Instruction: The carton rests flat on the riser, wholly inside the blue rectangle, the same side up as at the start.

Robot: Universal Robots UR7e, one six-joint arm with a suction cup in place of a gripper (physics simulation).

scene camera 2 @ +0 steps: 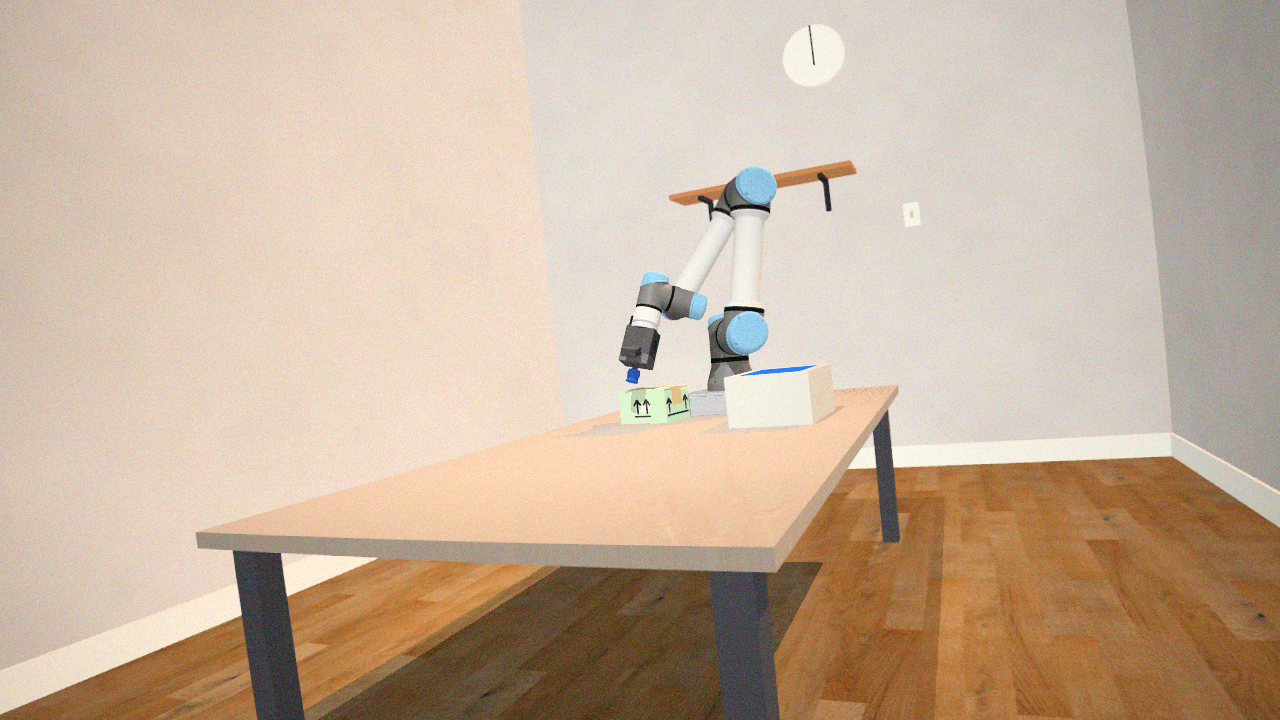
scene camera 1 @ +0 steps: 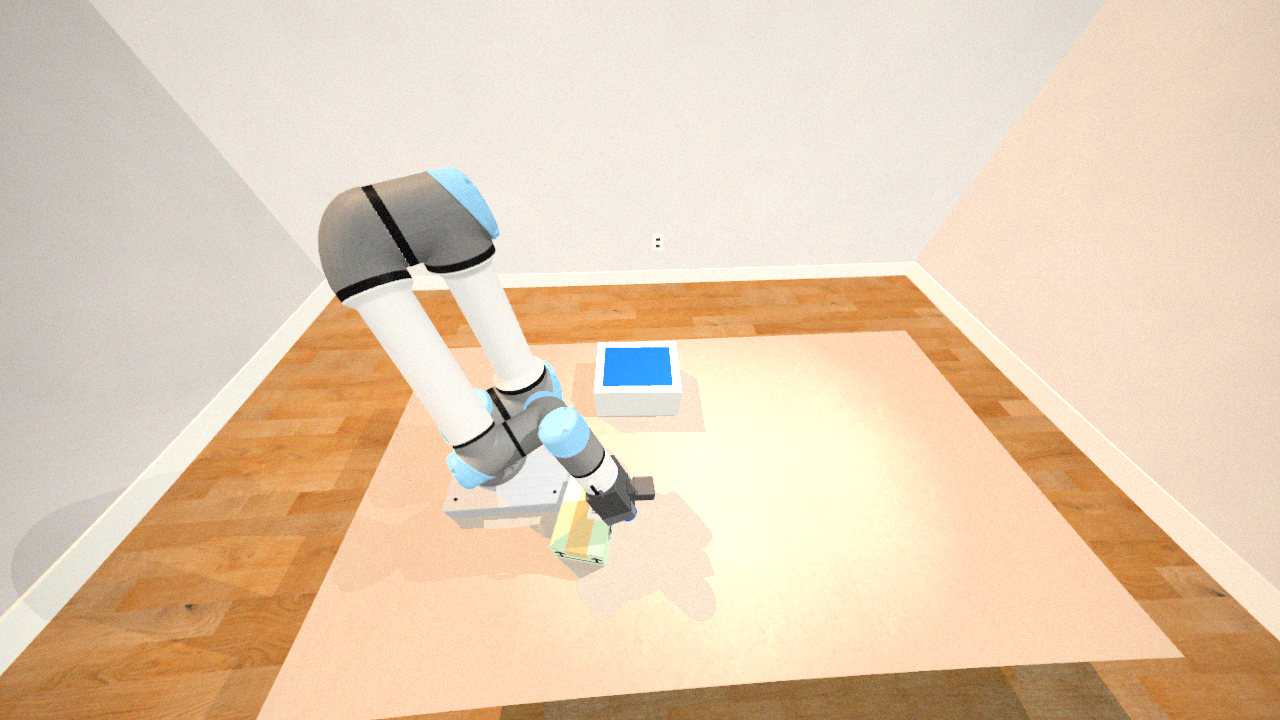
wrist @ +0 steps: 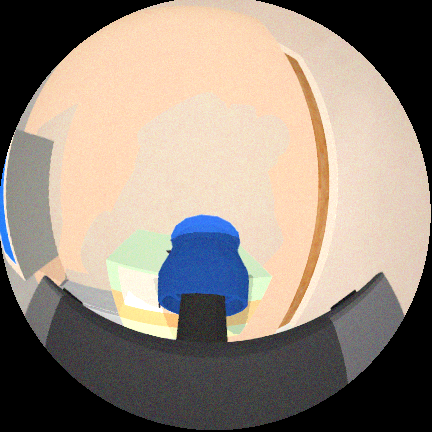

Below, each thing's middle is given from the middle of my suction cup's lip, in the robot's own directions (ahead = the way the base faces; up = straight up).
The carton (scene camera 1: 580, 534) is 90 mm behind my suction cup, 20 mm to the left of it and 90 mm below it. The rest, counted from my suction cup: white riser (scene camera 2: 802, 395) 70 mm ahead, 410 mm to the left, 70 mm below.
